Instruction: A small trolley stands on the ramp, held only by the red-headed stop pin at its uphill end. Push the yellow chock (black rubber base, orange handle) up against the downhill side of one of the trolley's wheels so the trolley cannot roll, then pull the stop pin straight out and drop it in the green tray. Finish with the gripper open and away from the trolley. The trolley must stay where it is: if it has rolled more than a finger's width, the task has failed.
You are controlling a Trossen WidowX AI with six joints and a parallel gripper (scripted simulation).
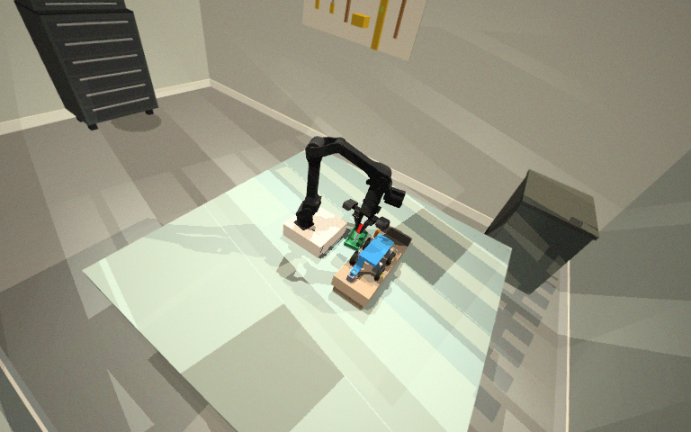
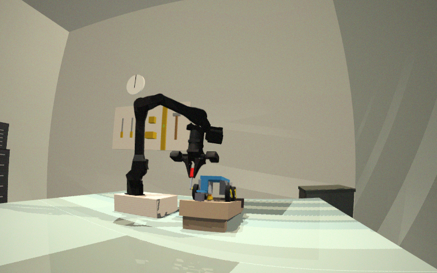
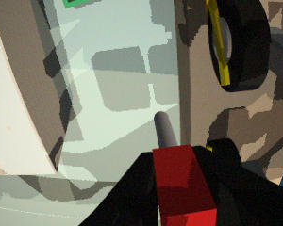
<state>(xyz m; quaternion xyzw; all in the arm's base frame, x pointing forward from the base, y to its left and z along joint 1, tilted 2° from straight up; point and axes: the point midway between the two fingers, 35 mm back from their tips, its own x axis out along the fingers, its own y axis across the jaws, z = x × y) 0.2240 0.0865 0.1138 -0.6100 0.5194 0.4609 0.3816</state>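
My gripper tip is 50 mm past the green tray, 90 mm to the right of it and 160 mm above it. Also, from my gripper tip: blue trolley 100 mm ahead, 10 mm to the right, 40 mm below; yellow chock 40 mm ahead, 70 mm to the left, 70 mm below; red-headed stop pin right at my gripper tip.
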